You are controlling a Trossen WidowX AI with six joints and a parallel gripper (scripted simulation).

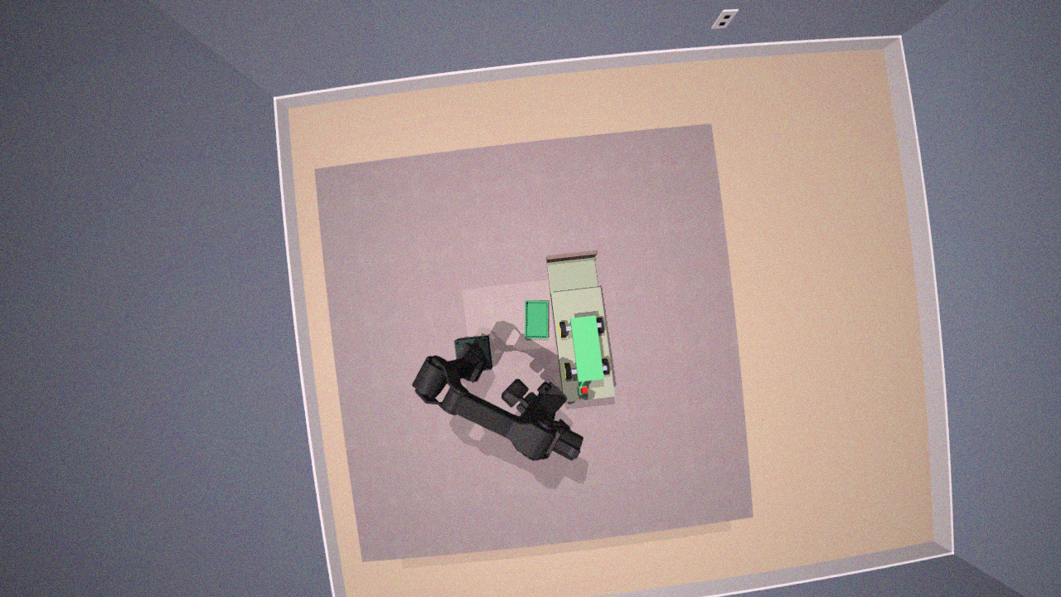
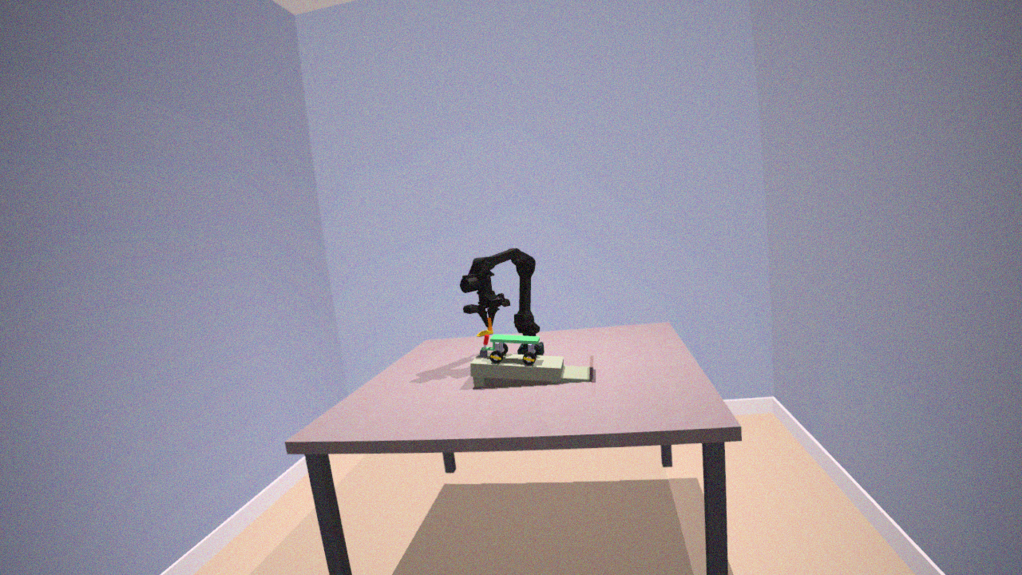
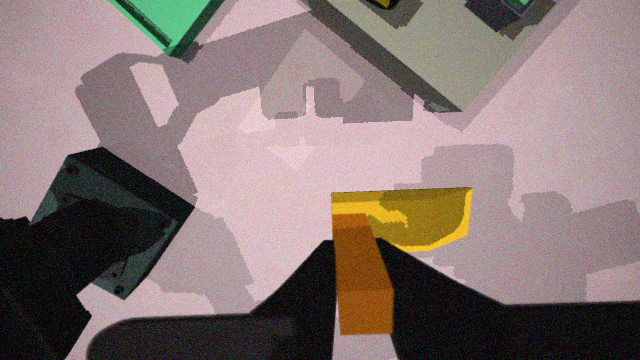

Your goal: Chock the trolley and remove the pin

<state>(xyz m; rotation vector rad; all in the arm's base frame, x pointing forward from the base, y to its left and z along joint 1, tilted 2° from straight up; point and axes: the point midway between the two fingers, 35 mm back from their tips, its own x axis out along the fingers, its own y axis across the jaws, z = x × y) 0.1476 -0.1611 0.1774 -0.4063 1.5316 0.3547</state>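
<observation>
Right now my gripper tip is 10 mm short of the yellow chock, 20 mm to the left of it and 10 mm above it. The rest, counted from my gripper tip: ramp 180 mm ahead, 90 mm to the left, 130 mm below; red-headed stop pin 140 mm ahead, 20 mm to the right, 40 mm below; trolley 180 mm ahead, 90 mm to the left, 60 mm below.
</observation>
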